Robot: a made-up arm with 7 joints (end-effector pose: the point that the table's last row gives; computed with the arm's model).
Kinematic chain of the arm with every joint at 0, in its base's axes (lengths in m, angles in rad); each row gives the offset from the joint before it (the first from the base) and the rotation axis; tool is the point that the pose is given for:
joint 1: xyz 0 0 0.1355 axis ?
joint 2: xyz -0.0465 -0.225 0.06 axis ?
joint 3: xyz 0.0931 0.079 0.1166 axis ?
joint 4: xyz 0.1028 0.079 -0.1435 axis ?
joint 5: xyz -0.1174 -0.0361 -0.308 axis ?
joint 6: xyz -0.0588 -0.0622 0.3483 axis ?
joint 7: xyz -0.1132 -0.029 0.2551 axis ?
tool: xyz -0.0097 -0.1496 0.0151
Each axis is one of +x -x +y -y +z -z.
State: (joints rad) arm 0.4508 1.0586 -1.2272 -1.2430 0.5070 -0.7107 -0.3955
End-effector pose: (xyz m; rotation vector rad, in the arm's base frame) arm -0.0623 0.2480 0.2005 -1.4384 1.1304 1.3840
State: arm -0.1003 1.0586 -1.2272 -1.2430 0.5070 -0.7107 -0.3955
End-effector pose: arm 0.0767 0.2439 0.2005 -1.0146 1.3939 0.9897
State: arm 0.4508 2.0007 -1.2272 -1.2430 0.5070 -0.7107 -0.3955
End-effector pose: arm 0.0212 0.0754 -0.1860 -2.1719 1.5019 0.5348
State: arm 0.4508 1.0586 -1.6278 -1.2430 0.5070 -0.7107 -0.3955
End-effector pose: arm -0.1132 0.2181 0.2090 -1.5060 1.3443 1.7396
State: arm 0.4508 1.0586 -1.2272 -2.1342 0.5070 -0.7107 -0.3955
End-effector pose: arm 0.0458 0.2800 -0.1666 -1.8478 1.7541 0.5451
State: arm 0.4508 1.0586 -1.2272 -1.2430 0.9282 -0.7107 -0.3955
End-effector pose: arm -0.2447 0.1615 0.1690 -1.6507 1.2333 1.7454
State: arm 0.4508 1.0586 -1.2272 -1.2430 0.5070 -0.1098 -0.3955
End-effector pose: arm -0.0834 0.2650 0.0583 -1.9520 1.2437 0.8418
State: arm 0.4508 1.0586 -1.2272 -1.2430 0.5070 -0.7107 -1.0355
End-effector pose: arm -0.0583 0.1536 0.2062 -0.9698 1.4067 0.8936
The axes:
joint 1: +z
joint 2: -x
joint 3: -z
joint 4: -y
joint 5: -x
joint 6: +y
joint 7: -x

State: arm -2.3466 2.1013 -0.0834 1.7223 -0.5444 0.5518 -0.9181
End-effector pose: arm -0.3076 0.0728 0.5858 0.2112 0.8599 -1.0043
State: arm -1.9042 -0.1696 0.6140 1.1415 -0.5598 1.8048 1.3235
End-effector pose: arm -0.5283 0.0698 0.3219 -0.1394 1.0626 -1.3450
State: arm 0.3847 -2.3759 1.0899 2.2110 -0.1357 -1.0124 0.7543
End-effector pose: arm -0.1166 0.3627 0.3516 -0.7682 -0.2952 -1.9463
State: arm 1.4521 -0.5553 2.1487 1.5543 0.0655 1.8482 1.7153
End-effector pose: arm 0.3179 -0.0116 0.3938 -1.5476 1.2663 0.1399
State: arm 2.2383 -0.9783 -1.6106 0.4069 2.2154 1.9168 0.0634
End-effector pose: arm 0.0862 -0.5038 0.3791 -0.3138 0.0076 1.5856
